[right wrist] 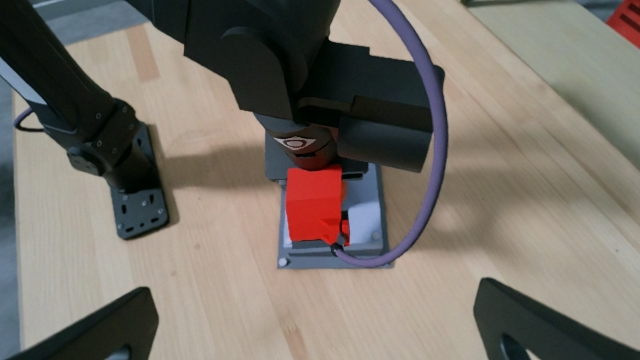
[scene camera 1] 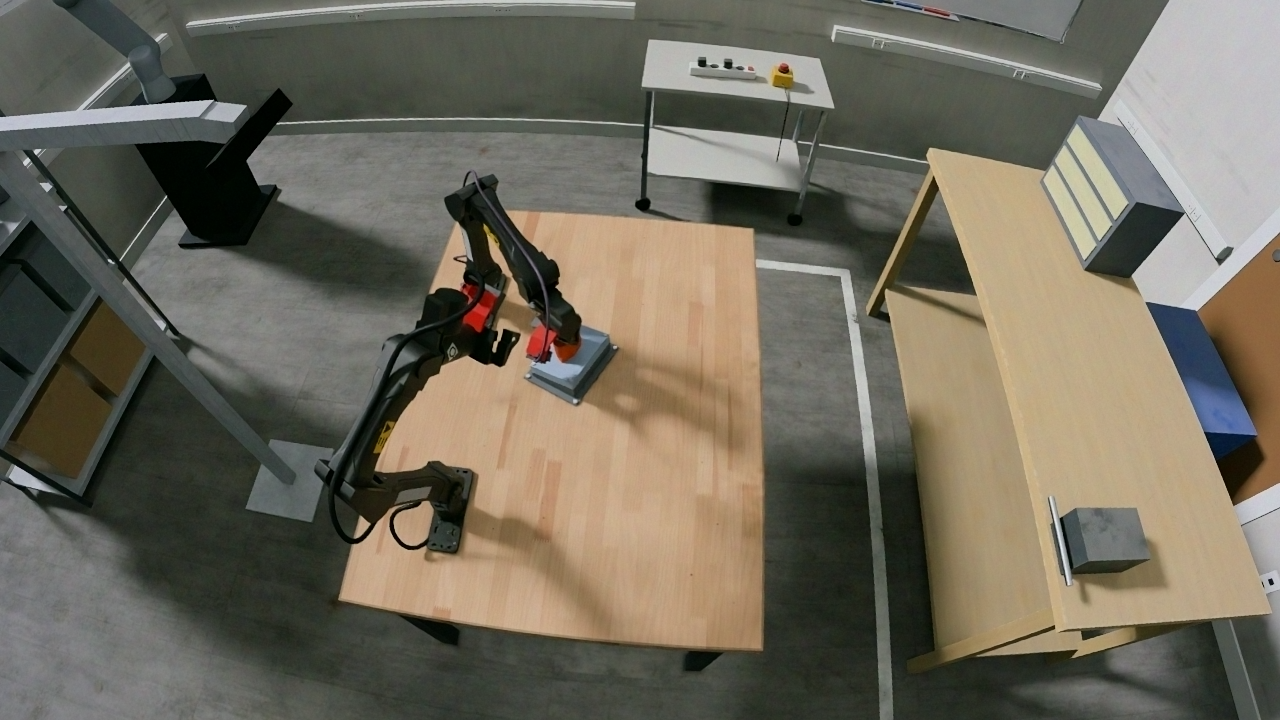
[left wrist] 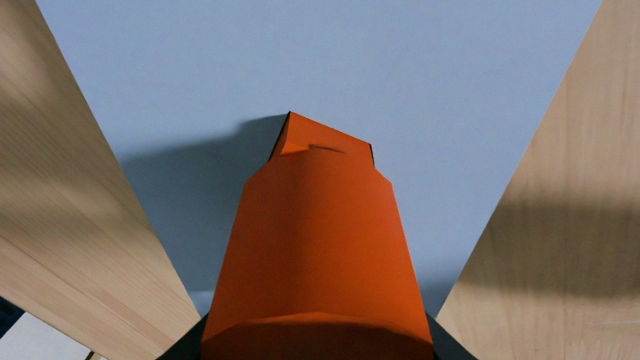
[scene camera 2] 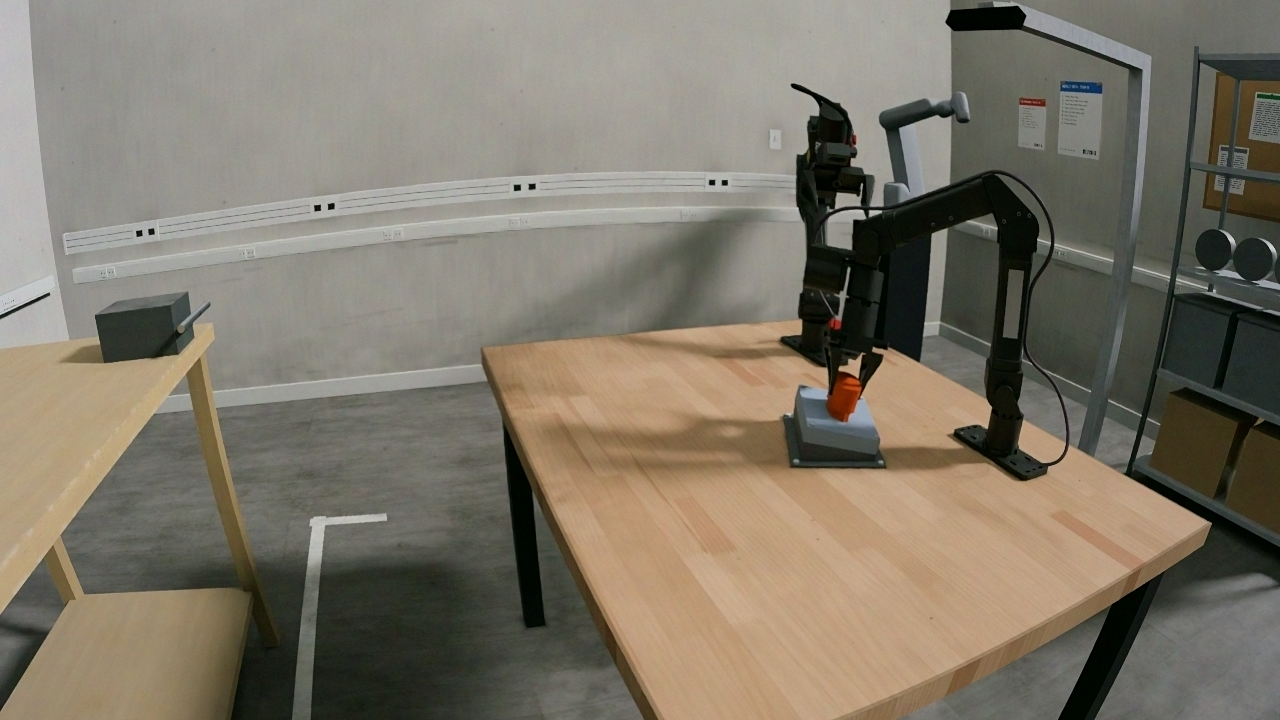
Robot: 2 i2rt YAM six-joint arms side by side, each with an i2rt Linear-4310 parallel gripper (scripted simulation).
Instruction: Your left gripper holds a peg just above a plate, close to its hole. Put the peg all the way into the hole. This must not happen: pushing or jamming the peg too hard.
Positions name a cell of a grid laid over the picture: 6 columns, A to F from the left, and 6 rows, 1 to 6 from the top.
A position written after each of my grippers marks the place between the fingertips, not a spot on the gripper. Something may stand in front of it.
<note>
In view: my left gripper (scene camera 2: D4), my right gripper (scene camera 2: D2), an orange peg (scene camera 2: D4) and a blue-grey plate (scene camera 2: E4).
The orange peg is seen too in the left wrist view (left wrist: C5). My left gripper also shows in the right wrist view (right wrist: D3) and in the left wrist view (left wrist: C6). My right gripper shows as well in the right wrist view (right wrist: C5).
</note>
